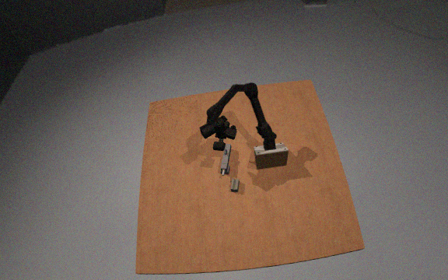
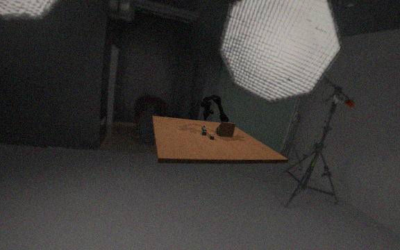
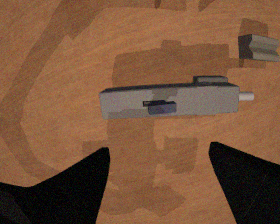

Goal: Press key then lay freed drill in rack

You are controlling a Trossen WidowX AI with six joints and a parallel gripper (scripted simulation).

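My gripper tip is 11 cm above the drill, 9 cm to the right of it and 1 cm short of it. The rest, counted from my gripper tip: grey rack: 21 cm to the left, 14 cm below, 4 cm behind; then holder block: 12 cm below, 4 cm to the left.
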